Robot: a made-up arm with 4 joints.
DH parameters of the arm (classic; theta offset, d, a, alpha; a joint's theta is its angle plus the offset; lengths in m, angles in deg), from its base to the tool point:
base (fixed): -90 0.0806 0 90
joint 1: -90 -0.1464 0.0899 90
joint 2: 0 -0.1 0.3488 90
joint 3: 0 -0.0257 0.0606 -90
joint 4: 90 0.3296 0.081 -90
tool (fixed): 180 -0.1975 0 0
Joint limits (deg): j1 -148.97..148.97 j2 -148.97..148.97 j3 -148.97..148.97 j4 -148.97..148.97
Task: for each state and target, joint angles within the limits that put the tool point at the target. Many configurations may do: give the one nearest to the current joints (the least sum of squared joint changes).
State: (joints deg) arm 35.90 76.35 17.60 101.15
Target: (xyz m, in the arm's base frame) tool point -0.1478 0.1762 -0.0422
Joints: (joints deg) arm 40.32 69.18 11.00 99.23
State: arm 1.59 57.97 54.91 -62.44
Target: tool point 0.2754 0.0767 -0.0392
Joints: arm -10.63 20.24 97.90 -71.37
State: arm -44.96 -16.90 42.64 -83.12
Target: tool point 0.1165 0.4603 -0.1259
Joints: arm -30.77 27.55 40.08 -66.42
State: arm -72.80 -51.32 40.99 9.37
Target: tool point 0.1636 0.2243 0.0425
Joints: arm -24.23 -62.87 87.37 -22.49
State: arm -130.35 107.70 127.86 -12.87
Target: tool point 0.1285 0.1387 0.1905
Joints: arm -124.44 135.39 111.39 -50.02
